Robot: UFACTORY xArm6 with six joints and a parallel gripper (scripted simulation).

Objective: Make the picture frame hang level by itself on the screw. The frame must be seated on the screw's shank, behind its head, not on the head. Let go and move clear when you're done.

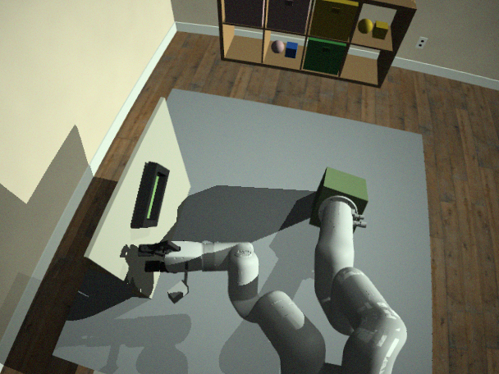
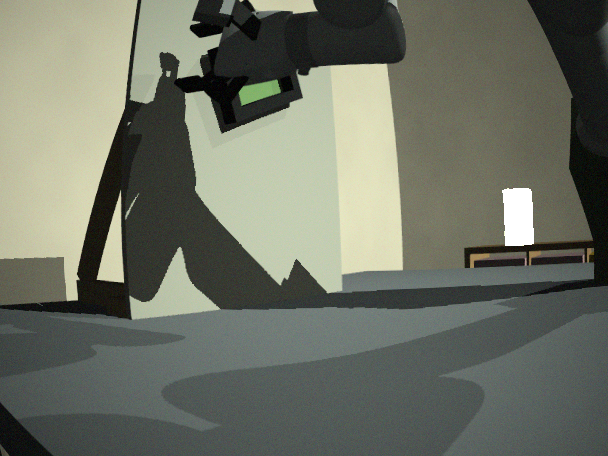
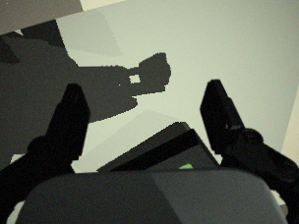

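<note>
My gripper is now 170 mm to the left of the picture frame, 50 mm short of it and 20 mm below it. From my hand the other things lie so: pale wall panel (170 mm to the right, 90 mm below, 70 mm ahead).
</note>
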